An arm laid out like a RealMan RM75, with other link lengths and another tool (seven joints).
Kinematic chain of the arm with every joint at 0, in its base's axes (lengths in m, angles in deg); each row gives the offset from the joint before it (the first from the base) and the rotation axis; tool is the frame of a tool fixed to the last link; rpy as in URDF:
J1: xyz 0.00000 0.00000 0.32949 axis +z
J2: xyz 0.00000 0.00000 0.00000 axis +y
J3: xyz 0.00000 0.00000 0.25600 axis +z
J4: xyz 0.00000 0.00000 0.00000 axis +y
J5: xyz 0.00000 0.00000 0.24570 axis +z
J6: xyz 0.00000 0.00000 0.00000 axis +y
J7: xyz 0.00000 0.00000 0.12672 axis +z
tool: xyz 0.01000 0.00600 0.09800 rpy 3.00 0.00 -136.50
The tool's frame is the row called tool.
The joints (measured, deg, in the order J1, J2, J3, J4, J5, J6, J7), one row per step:
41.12 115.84 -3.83 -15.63 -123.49 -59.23 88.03
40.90 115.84 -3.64 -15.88 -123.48 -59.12 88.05
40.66 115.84 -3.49 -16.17 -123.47 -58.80 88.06
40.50 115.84 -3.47 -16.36 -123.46 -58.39 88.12
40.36 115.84 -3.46 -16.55 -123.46 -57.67 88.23
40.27 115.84 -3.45 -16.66 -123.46 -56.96 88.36
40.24 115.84 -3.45 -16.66 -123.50 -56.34 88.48
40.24 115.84 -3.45 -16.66 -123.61 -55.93 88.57
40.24 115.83 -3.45 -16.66 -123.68 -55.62 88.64
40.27 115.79 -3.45 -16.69 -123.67 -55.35 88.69
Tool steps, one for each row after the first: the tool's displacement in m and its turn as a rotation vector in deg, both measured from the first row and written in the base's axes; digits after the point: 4 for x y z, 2 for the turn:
0.0029 -0.0003 0.0020 0.34 -0.11 -0.39
0.0067 -0.0004 0.0042 0.73 -0.39 -0.94
0.0100 -0.0003 0.0057 1.00 -0.69 -1.46
0.0142 0.0001 0.0073 1.33 -1.12 -2.22
0.0178 0.0006 0.0084 1.61 -1.47 -2.95
0.0204 0.0010 0.0087 1.75 -1.74 -3.53
0.0220 0.0013 0.0087 1.78 -1.96 -3.89
0.0233 0.0015 0.0089 1.83 -2.13 -4.16
0.0242 0.0021 0.0097 1.96 -2.27 -4.37

